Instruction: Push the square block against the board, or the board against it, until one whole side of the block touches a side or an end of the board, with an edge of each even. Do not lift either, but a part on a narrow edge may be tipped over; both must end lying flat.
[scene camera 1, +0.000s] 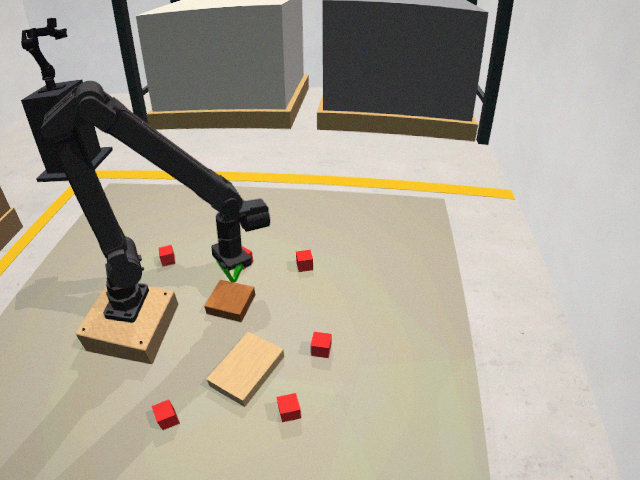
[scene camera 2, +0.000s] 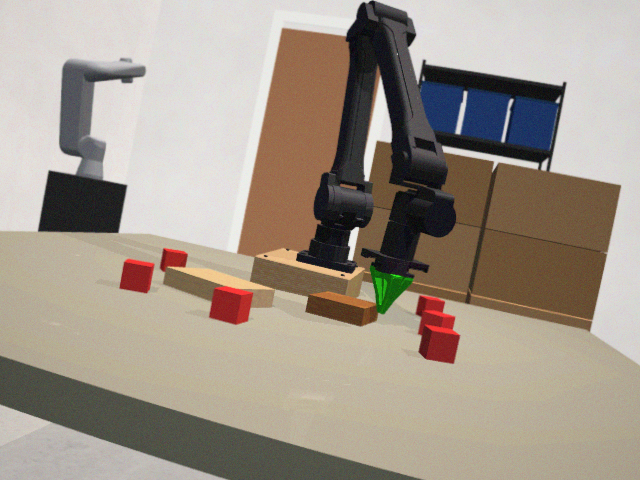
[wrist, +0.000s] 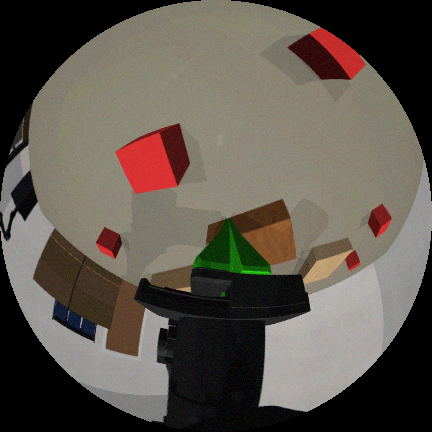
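Pixels of known places: gripper, fingertip midpoint: (scene camera 1: 233, 282) (scene camera 2: 380, 313) (wrist: 226, 222); arm's base, origin of the base link: (scene camera 1: 127, 303) (scene camera 2: 326, 264).
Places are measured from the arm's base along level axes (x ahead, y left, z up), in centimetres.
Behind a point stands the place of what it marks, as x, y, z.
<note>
The square block (scene camera 1: 230, 299) @(25.6, 6.3, -3.1) (scene camera 2: 341, 307) @(30.2, 7.4, -3.8) (wrist: 275, 240) @(28.2, 8.5, -3.0) is reddish-brown wood and lies flat in front of the robot's base. The board (scene camera 1: 246, 367) @(32.9, -13.6, -3.0) (scene camera 2: 217, 280) @(36.0, -12.1, -3.0) (wrist: 326, 266) @(33.6, -10.6, -3.0) is pale wood and also lies flat, apart from the block, nearer the camera in the scene camera 1 view and turned at a different angle. My gripper (scene camera 1: 233, 279) @(25.0, 13.6, -4.1) (scene camera 2: 381, 311) @(25.0, 13.6, -4.1) (wrist: 226, 222) @(25.0, 13.6, -4.1) is shut and empty, pointing down. Its green fingertips are low, close by the block's side that faces away from the board. Whether they touch it cannot be told.
Several red cubes stand around the parts. One cube (scene camera 1: 248, 256) (wrist: 155, 162) @(26.6, 22.6, -2.0) is just behind the gripper, another (scene camera 1: 304, 260) @(43.2, 20.7, -2.2) (scene camera 2: 439, 344) @(45.1, 22.5, -3.7) is off to its right. Others (scene camera 1: 321, 344) @(48.8, -7.1, -2.0) (scene camera 1: 288, 407) @(42.9, -23.4, -2.0) (scene camera 1: 165, 414) @(18.1, -27.7, -2.0) stand around the board. The arm's wooden base (scene camera 1: 116, 330) @(0.5, -9.0, 0.2) (scene camera 2: 305, 276) @(10.4, -2.3, -2.2) is left of the block.
</note>
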